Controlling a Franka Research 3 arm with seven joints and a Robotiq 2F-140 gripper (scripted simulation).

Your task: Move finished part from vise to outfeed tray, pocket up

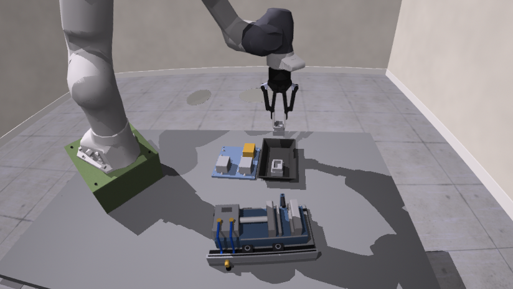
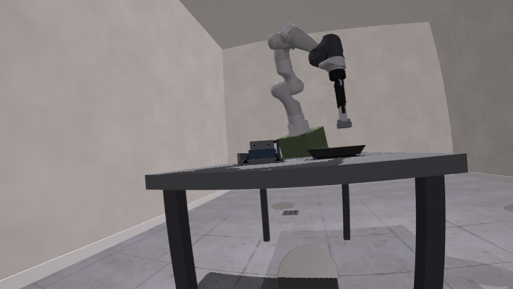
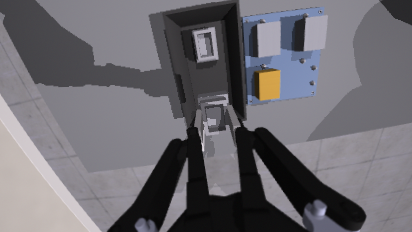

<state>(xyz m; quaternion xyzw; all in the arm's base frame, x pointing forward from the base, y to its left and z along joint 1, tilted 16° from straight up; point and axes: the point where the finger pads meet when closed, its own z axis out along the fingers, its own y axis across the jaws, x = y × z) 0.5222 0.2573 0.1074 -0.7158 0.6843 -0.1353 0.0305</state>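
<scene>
The orange block lies 12 cm behind my hand, 1 cm to the right of it and 16 cm below it. Round my hand: blue fixture plate: 17 cm behind, 6 cm to the right, 18 cm below; then vise: 2 cm behind, 38 cm to the right, 14 cm below.
</scene>
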